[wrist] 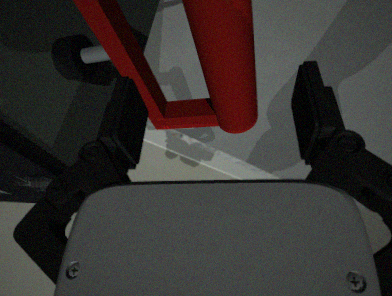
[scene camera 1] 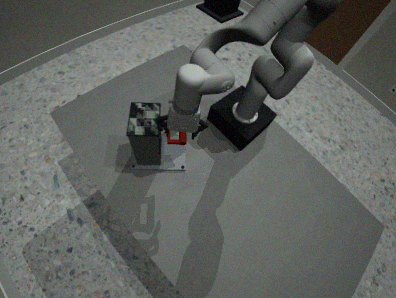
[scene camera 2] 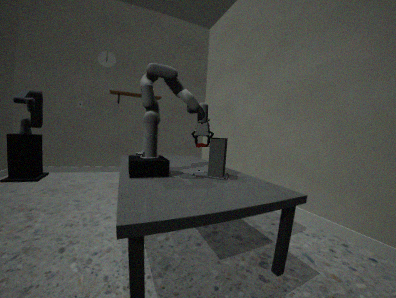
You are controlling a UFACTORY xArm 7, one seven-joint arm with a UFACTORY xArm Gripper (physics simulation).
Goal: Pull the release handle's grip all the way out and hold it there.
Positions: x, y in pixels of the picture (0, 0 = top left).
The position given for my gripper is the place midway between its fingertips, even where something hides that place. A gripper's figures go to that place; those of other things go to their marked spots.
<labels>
My gripper point(scene camera 1: 180, 134) is 74 cm from the lens. A base plate point(scene camera 1: 172, 155) is 93 cm from the lens.
</labels>
